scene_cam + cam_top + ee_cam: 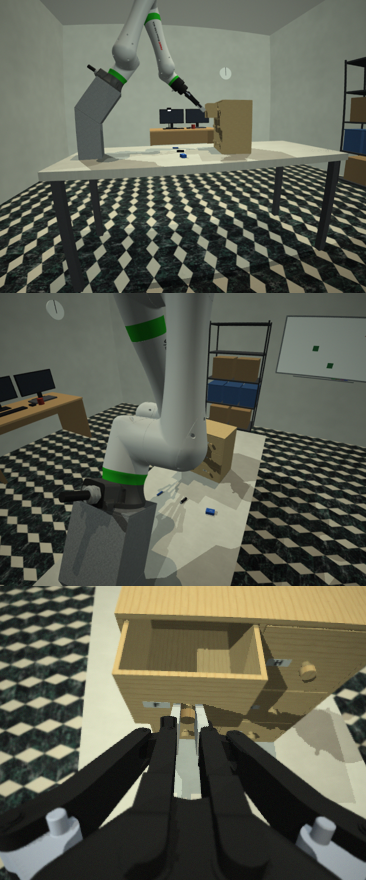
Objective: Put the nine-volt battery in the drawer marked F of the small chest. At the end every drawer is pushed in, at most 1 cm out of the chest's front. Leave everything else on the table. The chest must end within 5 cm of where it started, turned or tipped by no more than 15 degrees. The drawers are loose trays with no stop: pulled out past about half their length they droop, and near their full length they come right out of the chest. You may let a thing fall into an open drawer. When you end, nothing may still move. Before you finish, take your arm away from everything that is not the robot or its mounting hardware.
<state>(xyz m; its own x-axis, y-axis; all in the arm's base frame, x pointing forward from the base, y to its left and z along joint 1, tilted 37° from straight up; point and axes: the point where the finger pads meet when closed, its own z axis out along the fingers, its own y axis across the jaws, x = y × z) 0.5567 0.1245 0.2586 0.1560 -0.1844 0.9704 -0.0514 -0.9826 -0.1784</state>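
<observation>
My hand is 160 mm past the blue nine-volt battery, 270 mm to the left of it and 290 mm above it. From my hand the other things lie so: black cylinder: 160 mm behind, 110 mm to the right, 290 mm below; blue cylinder: 190 mm behind, 40 mm to the left, 290 mm below.
</observation>
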